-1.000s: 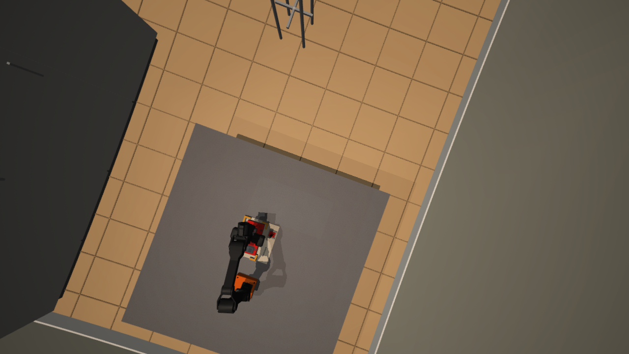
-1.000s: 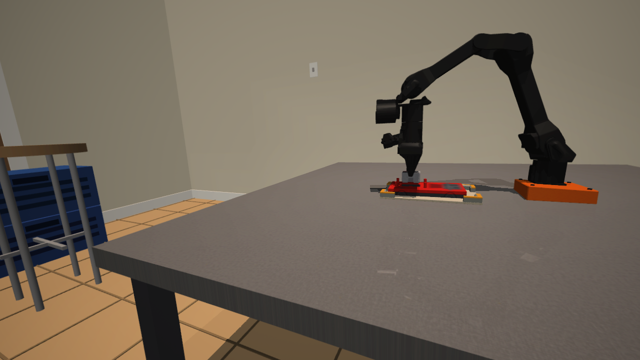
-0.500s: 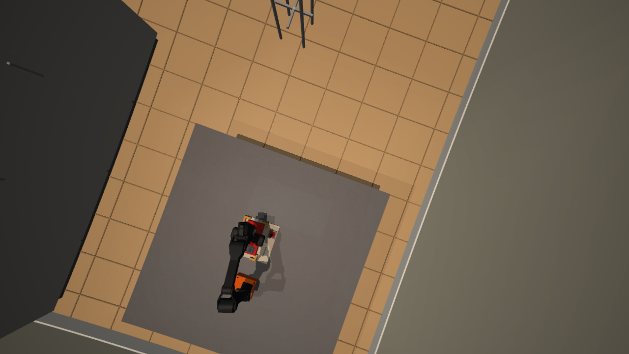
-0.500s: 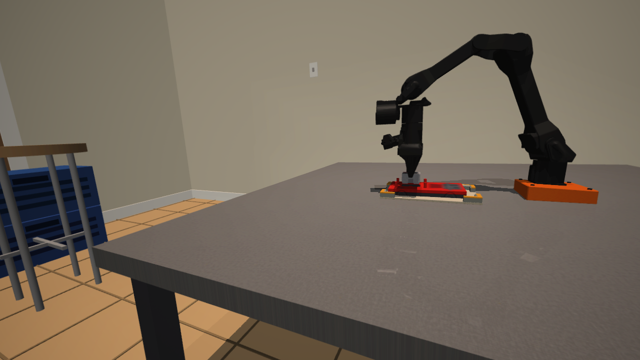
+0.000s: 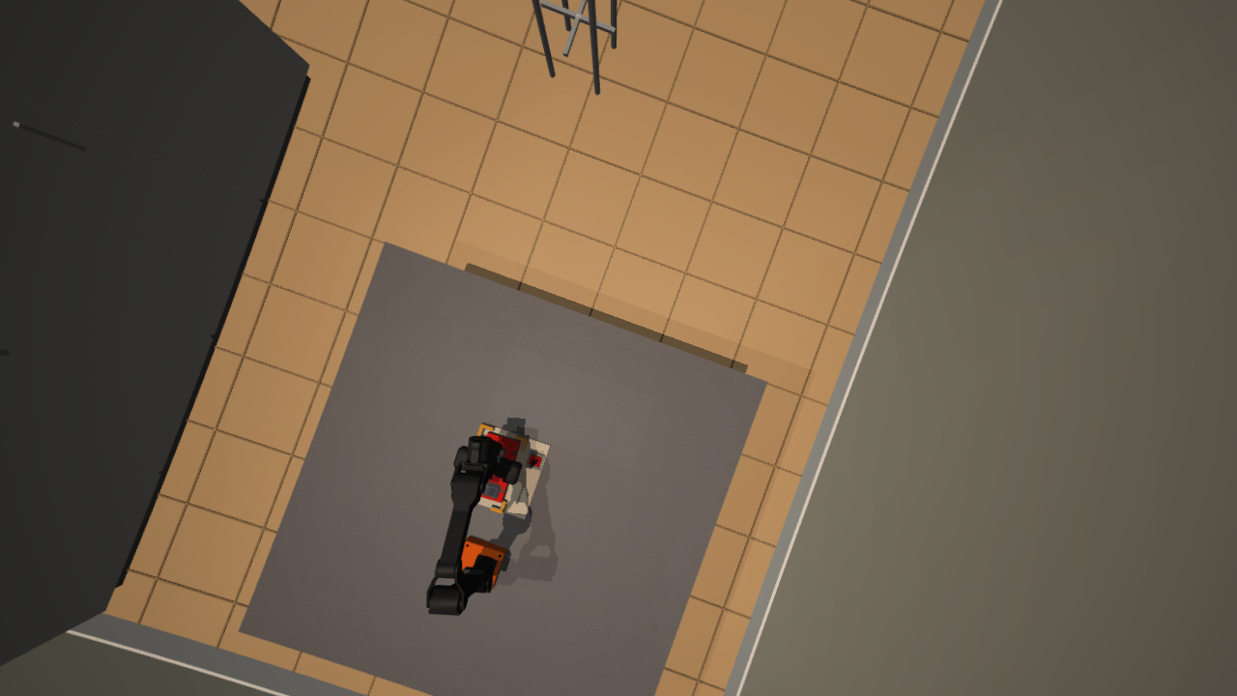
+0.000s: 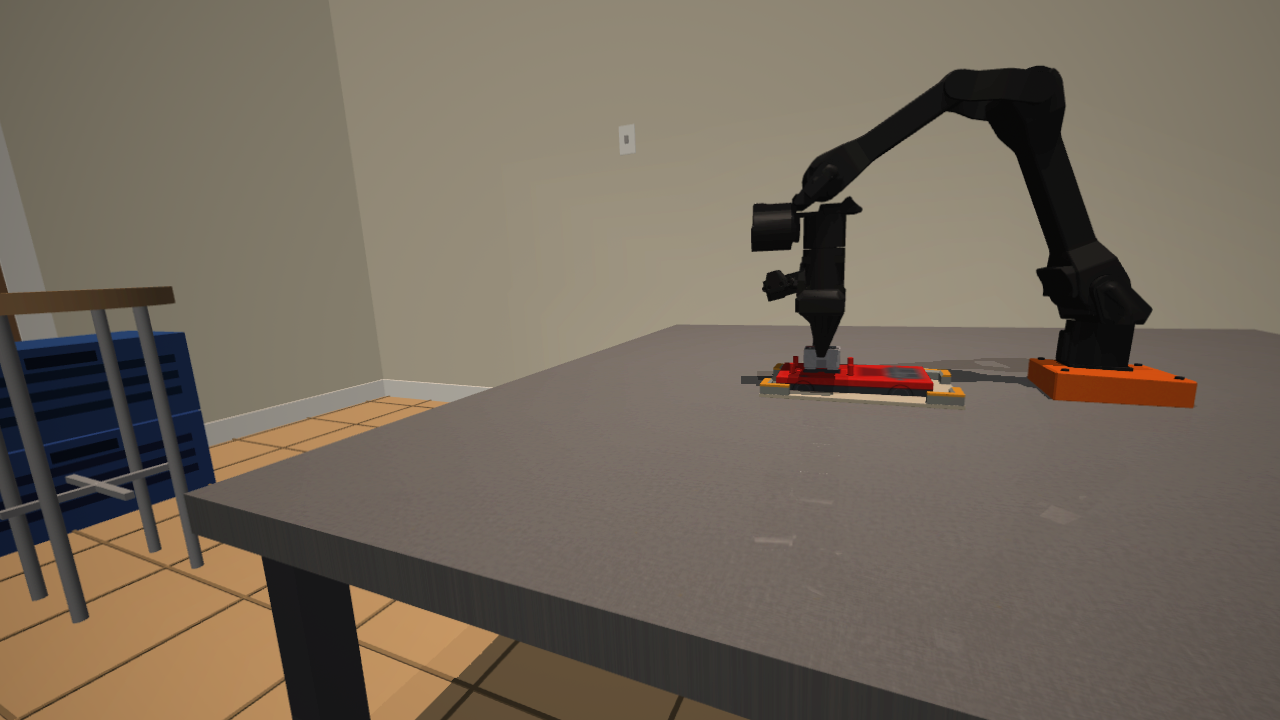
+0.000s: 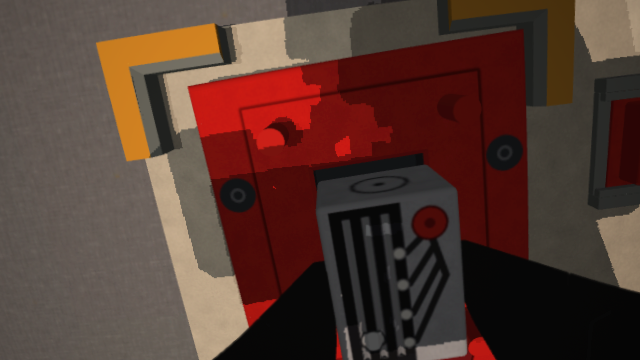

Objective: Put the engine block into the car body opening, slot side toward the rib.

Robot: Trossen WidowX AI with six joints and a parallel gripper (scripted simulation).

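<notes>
My gripper tip is 40 mm past the thin grey bar, 20 mm to the left of it and 40 mm above it. Round my gripper tip: grey engine block (10 mm below).
</notes>
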